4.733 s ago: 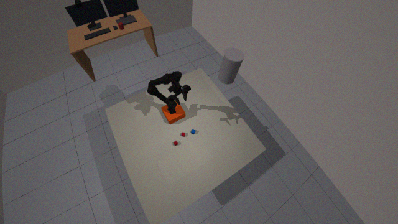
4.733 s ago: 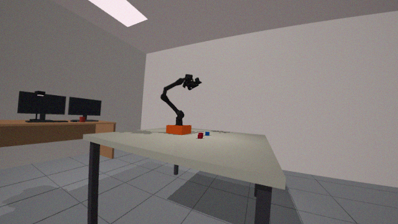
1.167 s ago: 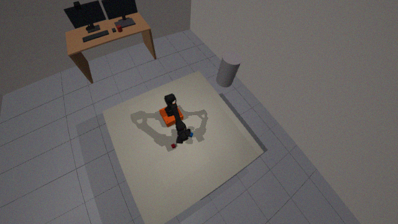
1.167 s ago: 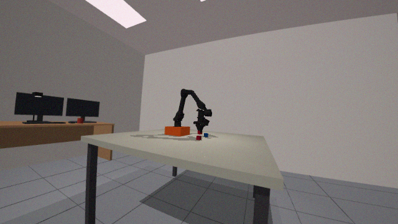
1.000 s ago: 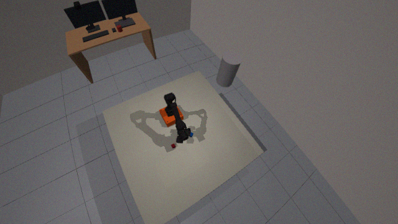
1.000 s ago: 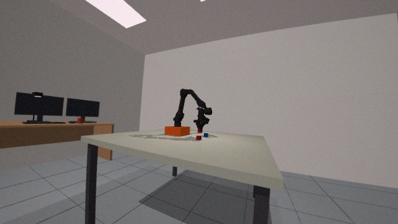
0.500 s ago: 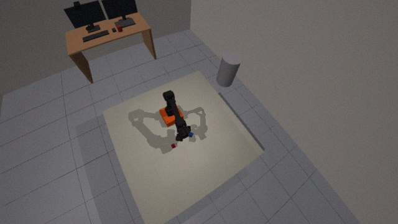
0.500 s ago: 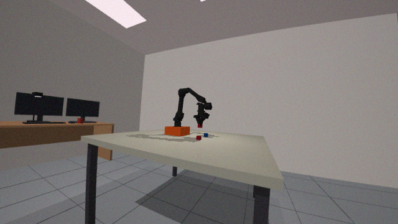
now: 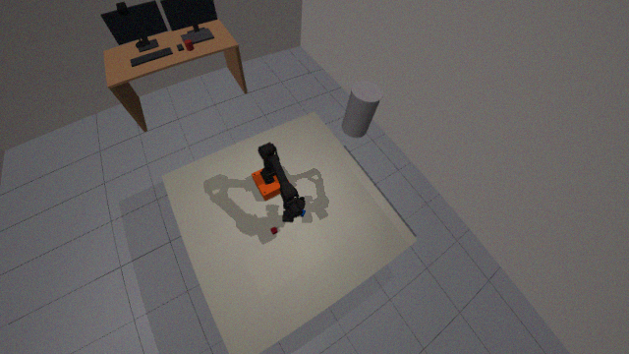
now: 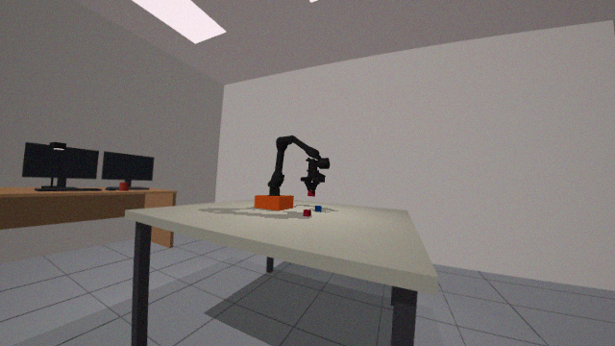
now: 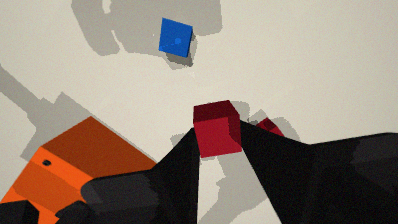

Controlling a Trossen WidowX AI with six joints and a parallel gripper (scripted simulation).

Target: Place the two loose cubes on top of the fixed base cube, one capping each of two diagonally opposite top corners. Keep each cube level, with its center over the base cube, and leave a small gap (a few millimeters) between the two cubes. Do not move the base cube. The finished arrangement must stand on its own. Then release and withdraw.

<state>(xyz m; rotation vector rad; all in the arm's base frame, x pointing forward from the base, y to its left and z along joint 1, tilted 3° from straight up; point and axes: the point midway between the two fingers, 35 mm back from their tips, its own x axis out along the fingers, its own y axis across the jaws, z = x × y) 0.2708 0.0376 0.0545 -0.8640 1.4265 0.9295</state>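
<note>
The blue cube is 100 mm below my gripper tip, 90 mm to the left of it and 10 mm ahead of it. Also, from my gripper tip: red cube (120 mm to the right, 100 mm below, 50 mm ahead).
</note>
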